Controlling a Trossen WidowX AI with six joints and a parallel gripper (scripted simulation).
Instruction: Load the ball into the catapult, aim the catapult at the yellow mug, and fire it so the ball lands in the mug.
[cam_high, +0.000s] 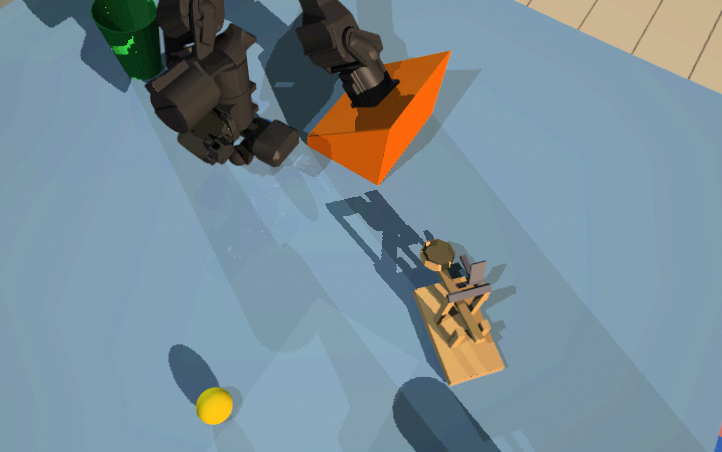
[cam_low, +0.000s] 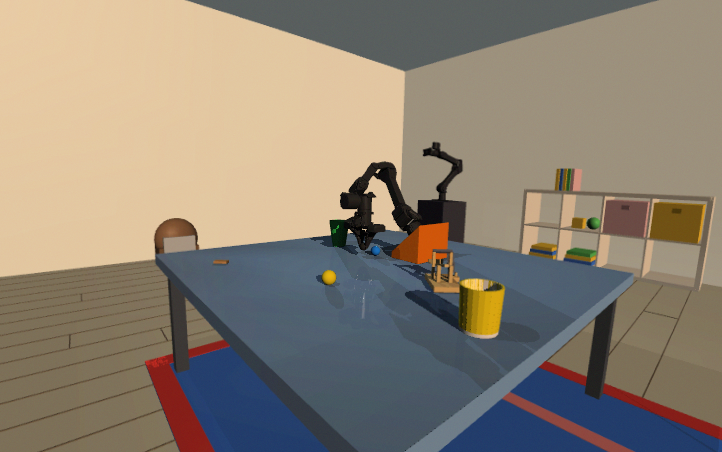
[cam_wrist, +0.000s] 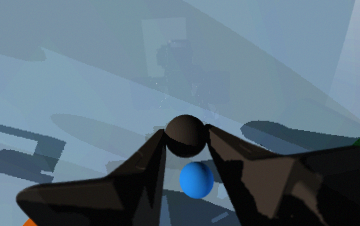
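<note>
Right now my gripper tip is 40 mm past the wooden catapult, 390 mm to the right of it and 10 mm below it. From my gripper tip the other things lie so: blue ball (80 mm behind, 20 mm to the right, 20 mm below); then green cup (50 mm behind, 270 mm to the right, 10 mm below); then dark ball (10 mm above).
</note>
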